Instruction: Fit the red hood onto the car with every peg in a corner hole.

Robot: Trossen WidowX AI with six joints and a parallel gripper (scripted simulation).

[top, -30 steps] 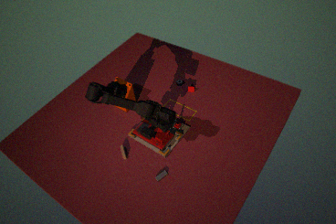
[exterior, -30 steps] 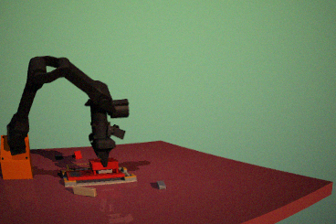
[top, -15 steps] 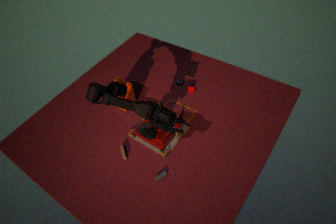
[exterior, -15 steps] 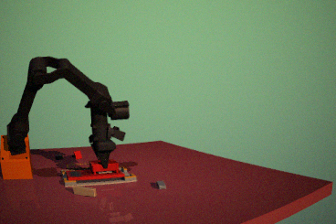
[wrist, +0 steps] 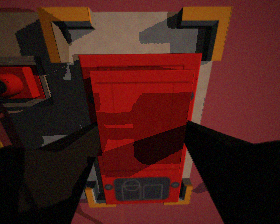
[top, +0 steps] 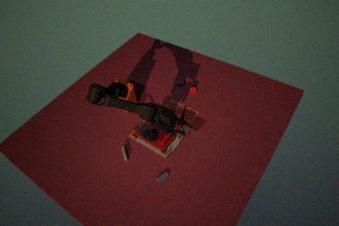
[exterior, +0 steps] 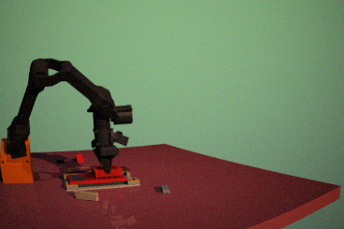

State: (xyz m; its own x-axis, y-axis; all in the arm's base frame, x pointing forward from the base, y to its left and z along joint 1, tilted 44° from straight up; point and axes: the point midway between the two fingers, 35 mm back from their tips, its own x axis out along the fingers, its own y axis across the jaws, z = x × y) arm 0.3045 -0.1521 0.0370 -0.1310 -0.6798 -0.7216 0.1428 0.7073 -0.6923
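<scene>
Right now my gripper tip is 1 cm below the red hood. Round my gripper tip: tan wooden bar (16 cm to the right, 12 cm behind, 3 cm below); dark wheel (43 cm to the left, 9 cm behind, 3 cm below); grey engine block (2 cm below).
</scene>
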